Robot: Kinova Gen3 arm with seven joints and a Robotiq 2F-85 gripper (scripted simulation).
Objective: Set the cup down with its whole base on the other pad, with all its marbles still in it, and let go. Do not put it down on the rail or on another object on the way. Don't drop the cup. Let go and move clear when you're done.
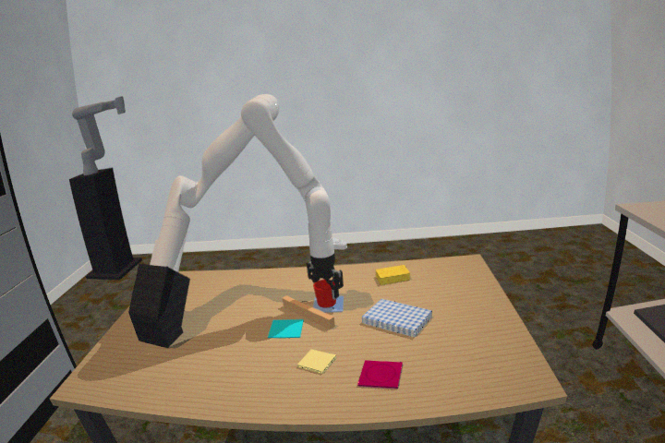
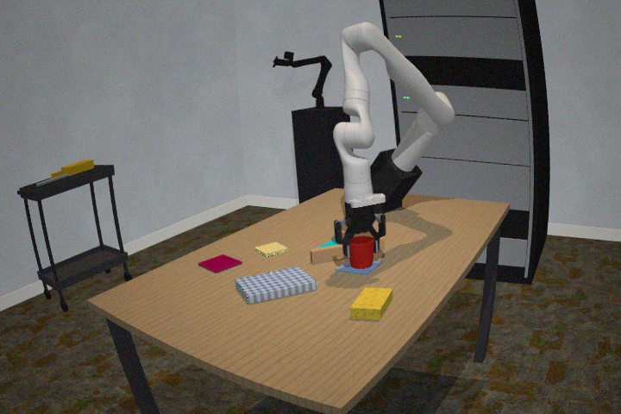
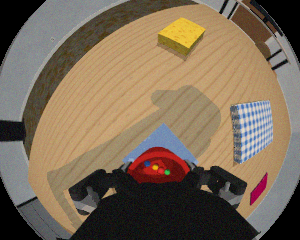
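The red cup is 20 mm below my hand. Round my hand: wooden rail 80 mm to the right, 50 mm behind, 40 mm below.
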